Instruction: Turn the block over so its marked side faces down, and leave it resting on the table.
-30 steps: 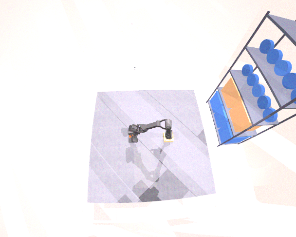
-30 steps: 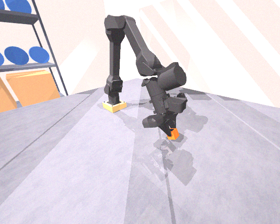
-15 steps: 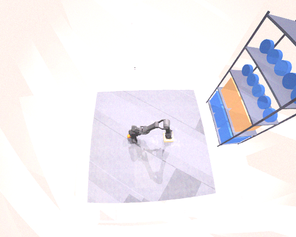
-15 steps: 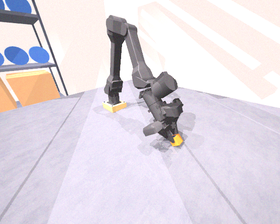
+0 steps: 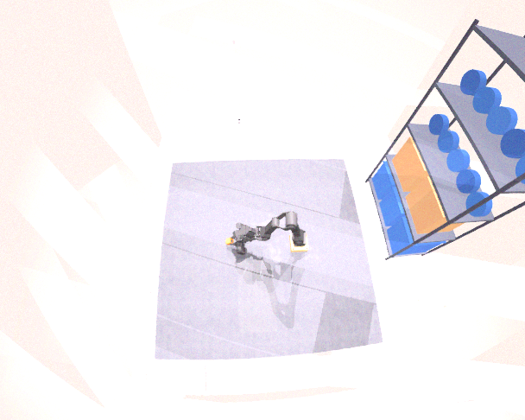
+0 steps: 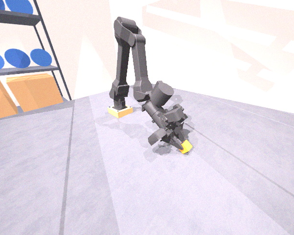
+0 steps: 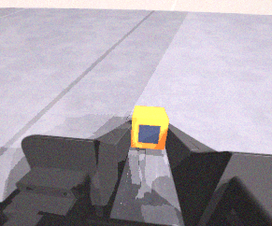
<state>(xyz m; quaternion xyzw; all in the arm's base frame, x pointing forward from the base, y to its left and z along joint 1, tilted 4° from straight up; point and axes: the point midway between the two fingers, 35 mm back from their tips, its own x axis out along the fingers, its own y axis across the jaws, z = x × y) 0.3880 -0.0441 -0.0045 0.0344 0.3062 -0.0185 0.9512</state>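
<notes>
Right now my gripper tip is 10 mm below the orange block and 10 mm past it.
</notes>
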